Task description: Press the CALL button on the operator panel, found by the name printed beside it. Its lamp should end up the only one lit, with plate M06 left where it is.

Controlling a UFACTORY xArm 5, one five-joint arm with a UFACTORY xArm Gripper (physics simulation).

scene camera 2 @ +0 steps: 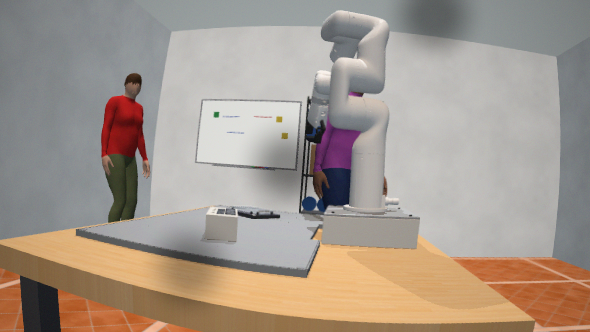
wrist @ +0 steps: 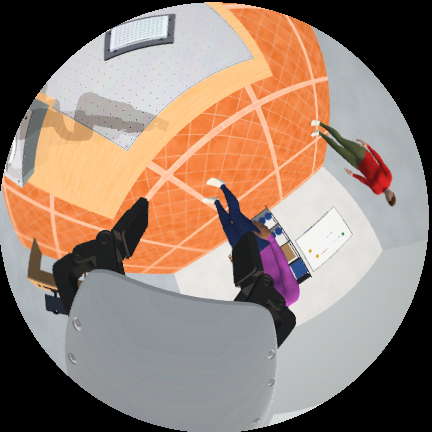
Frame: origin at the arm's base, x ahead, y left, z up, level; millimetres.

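Seen in the pictures: gripper, fingertip midpoint: (scene camera 2: 312, 138) (wrist: 194, 227); arm's base, origin of the base link: (scene camera 2: 365, 210).
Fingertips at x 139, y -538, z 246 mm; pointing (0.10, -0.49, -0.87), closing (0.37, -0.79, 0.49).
Offsets run from my fingertips to a thing's top centre. "spot": to the spot under its first point. Level surfaces: height alone.
A small white box {dy +711, dx +223, dz -258 mm} (scene camera 2: 221, 226) with dark and light parts on its top stands on the grey board in the scene view; it looks like the operator panel. Its printed names and lamps are too small to read. A dark flat frame {spot: dy +325, dx +168, dz -302 mm} (scene camera 2: 260, 214) (wrist: 115, 49) lies on the board behind it; in the wrist view it holds a pale gridded plate (wrist: 142, 33). No M06 mark is legible. My gripper (scene camera 2: 316, 134) (wrist: 194, 227) is open and empty, high up, away from the box and the frame. The white box does not show in the wrist view.
The grey perforated board {dz -314 mm} (scene camera 2: 165, 235) (wrist: 200, 55) lies on the wooden table {dz -327 mm} (scene camera 2: 380, 295) (wrist: 80, 170). The robot's base (scene camera 2: 370, 231) stands beside the board. Two people, in red (scene camera 2: 122, 130) (wrist: 375, 167) and purple (scene camera 2: 340, 150) (wrist: 280, 270), stand beyond the table, near a whiteboard (scene camera 2: 250, 145) (wrist: 325, 240).
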